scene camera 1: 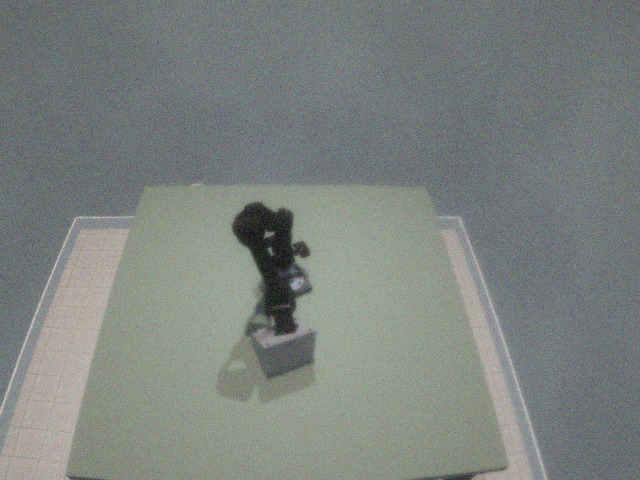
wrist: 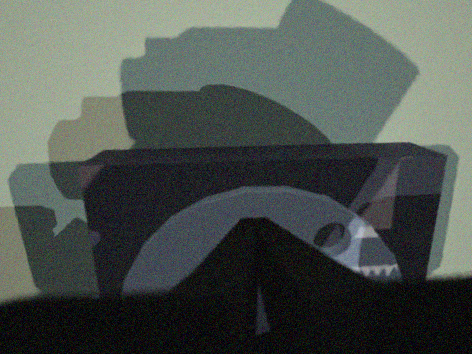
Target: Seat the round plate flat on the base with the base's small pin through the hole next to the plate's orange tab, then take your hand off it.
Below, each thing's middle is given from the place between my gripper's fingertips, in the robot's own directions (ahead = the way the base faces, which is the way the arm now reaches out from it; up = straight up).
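Labels:
Round plate [wrist: 186, 238] in sight: 1 cm above my hand, 3 cm behind it, 3 cm to the right of it.

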